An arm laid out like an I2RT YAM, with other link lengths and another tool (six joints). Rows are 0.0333 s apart.
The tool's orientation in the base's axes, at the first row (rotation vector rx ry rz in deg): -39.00, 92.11, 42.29
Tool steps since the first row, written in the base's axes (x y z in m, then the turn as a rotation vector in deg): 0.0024, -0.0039, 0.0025, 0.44, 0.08, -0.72; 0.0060, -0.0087, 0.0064, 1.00, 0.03, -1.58; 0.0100, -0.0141, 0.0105, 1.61, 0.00, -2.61; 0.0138, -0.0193, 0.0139, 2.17, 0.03, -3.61; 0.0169, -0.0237, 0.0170, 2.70, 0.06, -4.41; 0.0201, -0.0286, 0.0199, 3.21, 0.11, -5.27; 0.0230, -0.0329, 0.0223, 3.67, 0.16, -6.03; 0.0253, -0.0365, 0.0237, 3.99, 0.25, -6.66; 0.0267, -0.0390, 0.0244, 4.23, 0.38, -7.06; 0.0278, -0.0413, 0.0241, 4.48, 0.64, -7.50
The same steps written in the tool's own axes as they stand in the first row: -0.0027, -0.0041, -0.0018, 0.64, -0.36, 0.42; -0.0069, -0.0095, -0.0038, 1.41, -0.90, 0.83; -0.0114, -0.0156, -0.0060, 2.34, -1.49, 1.31; -0.0152, -0.0215, -0.0081, 3.24, -2.00, 1.80; -0.0185, -0.0263, -0.0099, 3.95, -2.46, 2.24; -0.0217, -0.0316, -0.0121, 4.73, -2.91, 2.70; -0.0244, -0.0363, -0.0139, 5.41, -3.30, 3.11; -0.0260, -0.0402, -0.0155, 5.98, -3.55, 3.46; -0.0268, -0.0428, -0.0166, 6.34, -3.69, 3.75; -0.0266, -0.0451, -0.0177, 6.72, -3.76, 4.16
